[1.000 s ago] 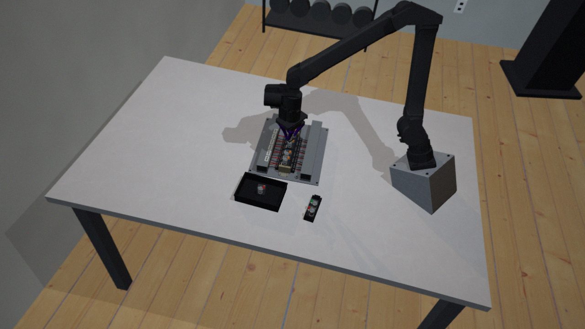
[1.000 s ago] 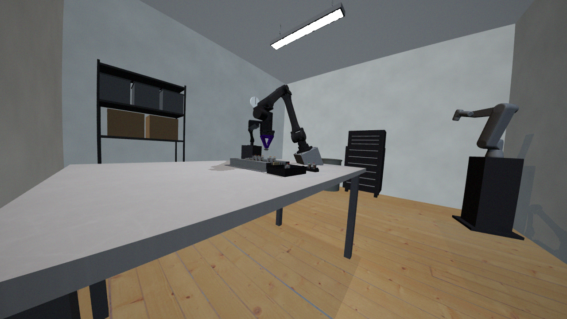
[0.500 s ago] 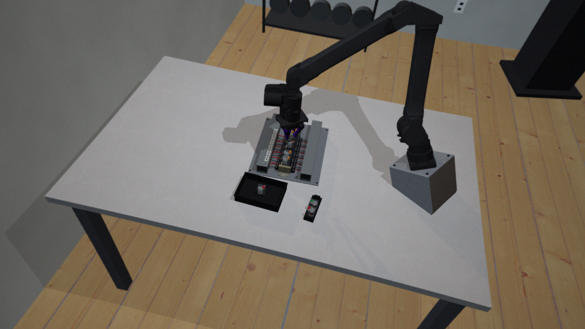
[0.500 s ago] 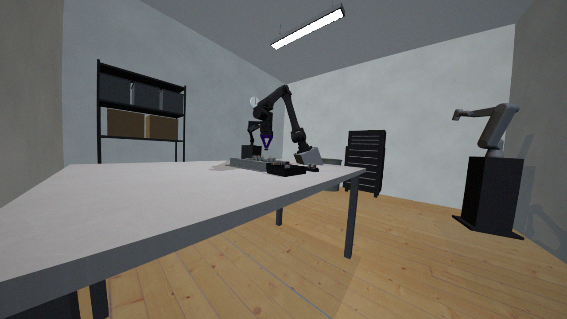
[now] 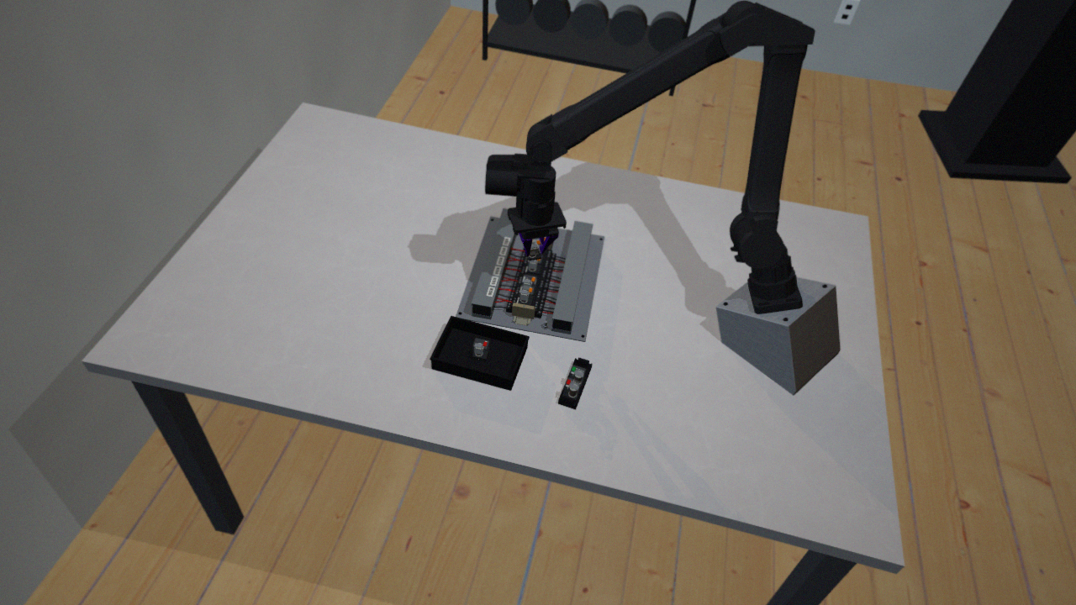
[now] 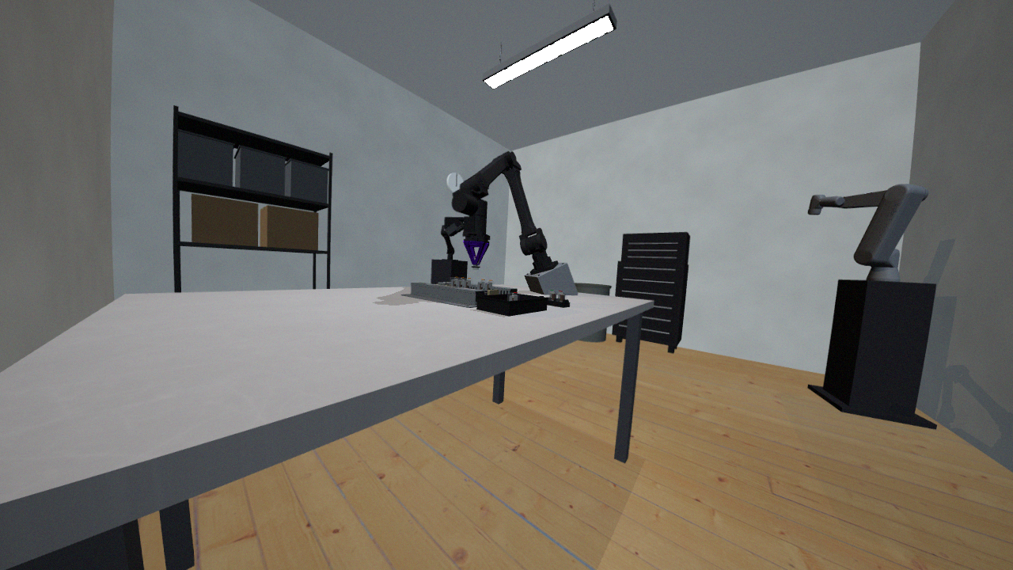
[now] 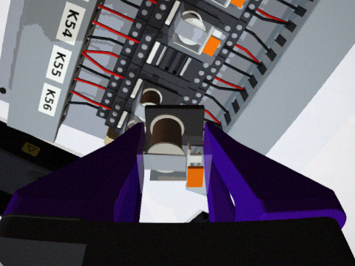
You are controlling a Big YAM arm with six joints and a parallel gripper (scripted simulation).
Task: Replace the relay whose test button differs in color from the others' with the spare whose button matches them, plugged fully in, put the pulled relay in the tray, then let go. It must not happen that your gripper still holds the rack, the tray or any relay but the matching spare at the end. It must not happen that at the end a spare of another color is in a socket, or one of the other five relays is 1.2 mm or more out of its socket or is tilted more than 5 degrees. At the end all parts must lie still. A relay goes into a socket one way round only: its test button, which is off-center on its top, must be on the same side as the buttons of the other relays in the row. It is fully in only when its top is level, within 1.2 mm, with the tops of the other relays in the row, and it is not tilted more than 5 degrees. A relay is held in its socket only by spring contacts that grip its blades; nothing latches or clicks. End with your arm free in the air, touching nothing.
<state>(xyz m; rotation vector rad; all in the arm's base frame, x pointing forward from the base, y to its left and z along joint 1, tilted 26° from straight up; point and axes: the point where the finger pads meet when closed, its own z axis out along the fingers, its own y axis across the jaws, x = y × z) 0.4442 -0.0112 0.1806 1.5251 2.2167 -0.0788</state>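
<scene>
Now: the grey panel 10 mm behind my hand, 50 mm to the right of it and 120 mm below it.
</scene>
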